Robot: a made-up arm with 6 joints. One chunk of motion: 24 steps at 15 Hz.
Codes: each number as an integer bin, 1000 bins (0 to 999) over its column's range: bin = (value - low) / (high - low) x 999, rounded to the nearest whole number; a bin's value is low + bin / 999 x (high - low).
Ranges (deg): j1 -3.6..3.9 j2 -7.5..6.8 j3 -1.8..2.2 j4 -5.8..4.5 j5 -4.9..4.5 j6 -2..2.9
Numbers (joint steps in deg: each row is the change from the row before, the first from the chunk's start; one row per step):
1: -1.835 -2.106 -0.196 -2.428 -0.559 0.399
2: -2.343 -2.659 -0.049 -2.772 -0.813 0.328
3: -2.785 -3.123 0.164 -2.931 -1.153 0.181
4: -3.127 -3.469 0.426 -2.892 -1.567 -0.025
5: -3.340 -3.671 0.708 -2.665 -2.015 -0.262
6: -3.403 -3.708 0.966 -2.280 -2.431 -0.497
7: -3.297 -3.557 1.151 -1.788 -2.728 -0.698
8: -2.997 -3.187 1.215 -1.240 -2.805 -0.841
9: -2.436 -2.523 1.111 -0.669 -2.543 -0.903
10: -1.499 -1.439 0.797 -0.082 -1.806 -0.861
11: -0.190 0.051 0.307 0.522 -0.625 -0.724
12: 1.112 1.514 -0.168 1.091 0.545 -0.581
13: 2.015 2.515 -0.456 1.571 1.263 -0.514
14: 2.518 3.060 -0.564 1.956 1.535 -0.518
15: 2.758 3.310 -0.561 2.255 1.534 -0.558
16: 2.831 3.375 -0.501 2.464 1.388 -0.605
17: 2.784 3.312 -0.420 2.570 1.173 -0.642
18: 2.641 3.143 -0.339 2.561 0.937 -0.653
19: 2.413 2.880 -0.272 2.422 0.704 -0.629
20: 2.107 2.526 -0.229 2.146 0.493 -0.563
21: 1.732 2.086 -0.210 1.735 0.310 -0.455
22: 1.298 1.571 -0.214 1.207 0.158 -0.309
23: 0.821 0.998 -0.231 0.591 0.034 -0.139
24: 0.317 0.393 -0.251 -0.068 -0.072 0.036
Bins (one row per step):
1: 235 377 401 327 461 489
2: 167 338 437 294 434 475
3: 109 306 491 278 398 445
4: 63 282 556 282 354 403
5: 35 267 626 304 307 354
6: 26 265 691 341 262 306
7: 40 275 737 389 231 265
8: 80 301 753 442 223 236
9: 155 348 727 498 250 224
10: 280 423 649 555 329 232
11: 454 528 526 613 454 260
12: 628 630 408 668 579 289
13: 748 700 336 715 655 303
14: 815 738 309 752 684 302
15: 847 755 309 781 684 294
16: 857 760 324 802 668 284
17: 850 755 345 812 645 277
18: 831 744 365 811 620 275
19: 801 725 382 797 596 280
20: 760 700 392 771 573 293
21: 710 670 397 731 554 315
22: 652 634 396 680 538 345
23: 589 594 392 620 524 379
24: 522 551 387 556 513 415

